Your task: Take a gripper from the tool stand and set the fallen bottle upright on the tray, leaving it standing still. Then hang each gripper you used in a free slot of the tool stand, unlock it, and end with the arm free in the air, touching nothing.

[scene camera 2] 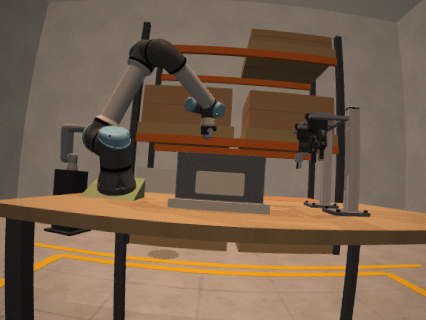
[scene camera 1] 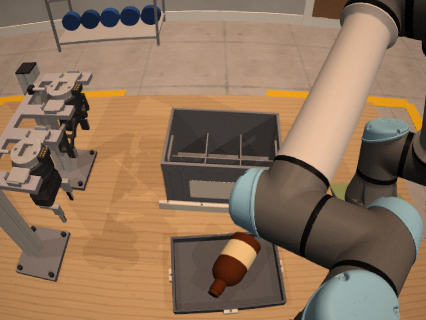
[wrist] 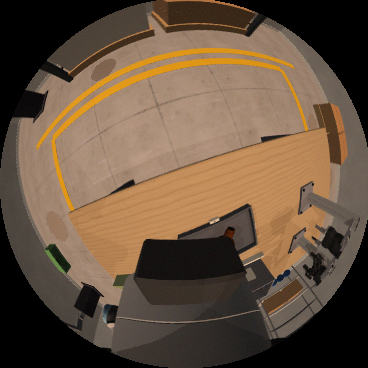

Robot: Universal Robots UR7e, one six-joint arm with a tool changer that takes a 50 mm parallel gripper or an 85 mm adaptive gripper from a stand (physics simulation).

Note:
I see a brown bottle (scene camera 1: 229, 269), a black gripper (scene camera 1: 65, 90) and a tool stand (wrist: 307, 197).
The black gripper shows as well in scene camera 2 (scene camera 2: 318, 140).

